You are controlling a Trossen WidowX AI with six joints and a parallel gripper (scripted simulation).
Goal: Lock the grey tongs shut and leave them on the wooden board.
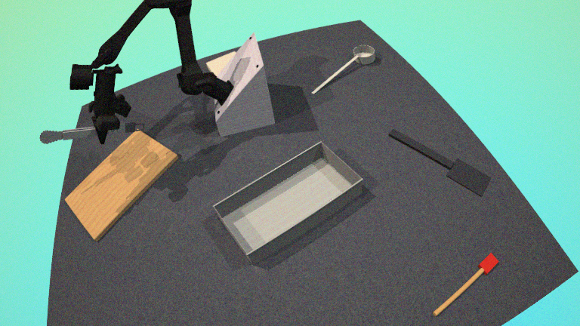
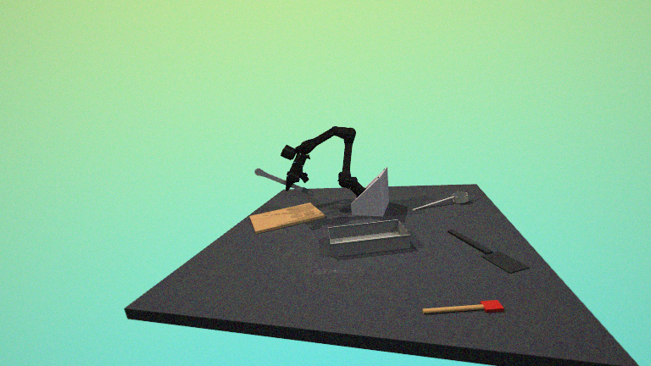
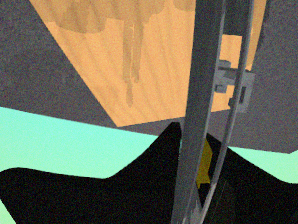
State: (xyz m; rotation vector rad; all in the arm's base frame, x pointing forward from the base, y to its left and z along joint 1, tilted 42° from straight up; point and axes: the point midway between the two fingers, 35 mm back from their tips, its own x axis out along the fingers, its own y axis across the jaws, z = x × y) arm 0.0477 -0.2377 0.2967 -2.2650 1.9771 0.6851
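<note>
Now: the wooden board 10 mm ahead of my gripper tip, 20 mm to the right of it and 140 mm below it. The rest, counted from my gripper tip: roasting tin 340 mm ahead, 410 mm to the left, 120 mm below; then black spatula 420 mm ahead, 820 mm to the left, 150 mm below.
</note>
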